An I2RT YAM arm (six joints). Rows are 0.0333 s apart.
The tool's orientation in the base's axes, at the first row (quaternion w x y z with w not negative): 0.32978 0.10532 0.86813 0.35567
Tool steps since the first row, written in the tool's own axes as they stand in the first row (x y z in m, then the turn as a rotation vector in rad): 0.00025 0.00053 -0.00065 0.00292 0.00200 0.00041; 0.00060 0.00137 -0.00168 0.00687 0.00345 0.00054; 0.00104 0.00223 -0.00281 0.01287 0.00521 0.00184; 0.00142 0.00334 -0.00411 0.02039 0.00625 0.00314; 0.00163 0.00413 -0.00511 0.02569 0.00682 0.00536
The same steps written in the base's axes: -0.00064 0.00013 0.00058 -0.00206 0.00289 -0.00030; -0.00161 0.00032 0.00153 -0.00505 0.00566 -0.00133; -0.00273 0.00051 0.00250 -0.00886 0.01016 -0.00380; -0.00391 0.00076 0.00376 -0.01379 0.01476 -0.00752; -0.00476 0.00087 0.00473 -0.01641 0.01861 -0.01094
